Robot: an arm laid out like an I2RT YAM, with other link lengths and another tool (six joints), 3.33 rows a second.
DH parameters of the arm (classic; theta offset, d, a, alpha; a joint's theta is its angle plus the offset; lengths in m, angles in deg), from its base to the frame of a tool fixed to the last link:
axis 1: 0 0.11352 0.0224 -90
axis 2: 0 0 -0.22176 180
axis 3: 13.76 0 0.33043 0
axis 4: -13.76 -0.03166 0.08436 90
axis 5: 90 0.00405 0 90
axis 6: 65.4 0.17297 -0.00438 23
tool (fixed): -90 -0.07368 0 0
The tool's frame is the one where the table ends.
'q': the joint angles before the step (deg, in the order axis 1, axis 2, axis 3, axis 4, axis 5, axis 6). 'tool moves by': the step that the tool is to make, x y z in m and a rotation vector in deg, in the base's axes. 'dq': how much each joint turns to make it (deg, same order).
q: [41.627 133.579 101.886 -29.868 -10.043 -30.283]
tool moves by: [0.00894 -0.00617 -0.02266 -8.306 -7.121 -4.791]
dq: [1.223 2.097 -0.001 1.792 12.480 0.110]
